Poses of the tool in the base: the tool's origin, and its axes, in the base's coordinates. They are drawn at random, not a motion.
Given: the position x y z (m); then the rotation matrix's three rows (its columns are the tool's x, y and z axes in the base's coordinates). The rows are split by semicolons.
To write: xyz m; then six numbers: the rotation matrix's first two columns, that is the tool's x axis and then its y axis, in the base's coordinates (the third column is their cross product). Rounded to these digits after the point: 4 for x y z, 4 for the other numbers.
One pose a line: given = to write
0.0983, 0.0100, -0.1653; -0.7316, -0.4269, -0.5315; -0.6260, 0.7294, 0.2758; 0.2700, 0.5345, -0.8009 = 0.0983, 0.0100, -0.1653, -0.7316, -0.6260, 0.2700, -0.4269, 0.7294, 0.5345
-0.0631, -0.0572, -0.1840; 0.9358, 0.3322, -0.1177; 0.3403, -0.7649, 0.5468; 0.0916, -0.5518, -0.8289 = -0.0631, -0.0572, -0.1840, 0.9358, 0.3403, 0.0916, 0.3322, -0.7649, -0.5518
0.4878, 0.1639, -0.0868; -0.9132, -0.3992, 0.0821; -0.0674, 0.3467, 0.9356; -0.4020, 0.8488, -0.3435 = 0.4878, 0.1639, -0.0868, -0.9132, -0.0674, -0.4020, -0.3992, 0.3467, 0.8488
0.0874, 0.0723, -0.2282; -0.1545, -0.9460, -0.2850; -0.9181, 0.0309, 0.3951; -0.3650, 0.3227, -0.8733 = 0.0874, 0.0723, -0.2282, -0.1545, -0.9181, -0.3650, -0.9460, 0.0309, 0.3227
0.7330, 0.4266, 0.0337; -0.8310, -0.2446, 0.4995; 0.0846, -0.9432, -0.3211; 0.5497, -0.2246, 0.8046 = 0.7330, 0.4266, 0.0337, -0.8310, 0.0846, 0.5497, -0.2446, -0.9432, -0.2246
